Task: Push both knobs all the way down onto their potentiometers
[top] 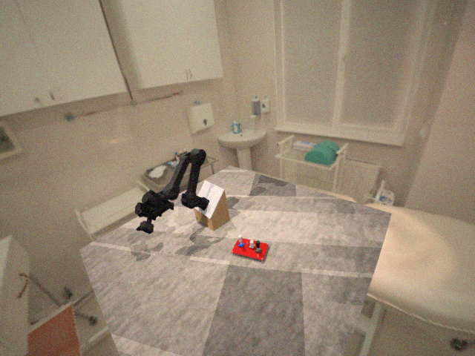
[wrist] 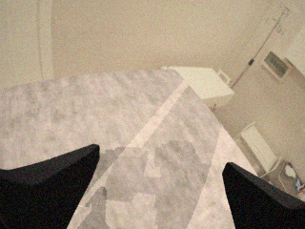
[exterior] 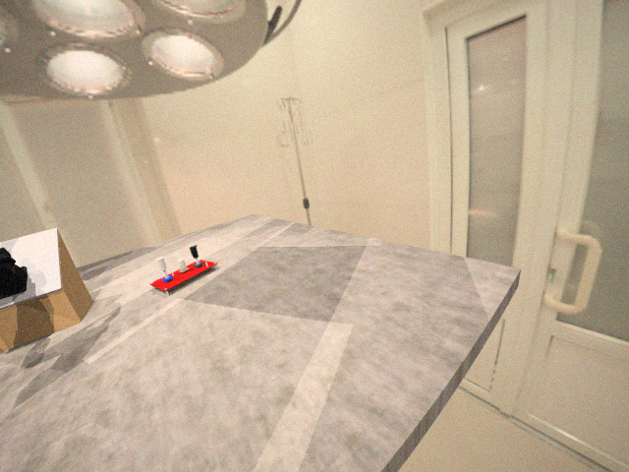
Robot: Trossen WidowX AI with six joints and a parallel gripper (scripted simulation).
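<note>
Now: the grey knob 400 mm ahead of my gripper tip, 330 mm to the left of it and 100 mm below it. Also, from my gripper tip: black knob (490 mm ahead, 360 mm to the left, 100 mm below).
</note>
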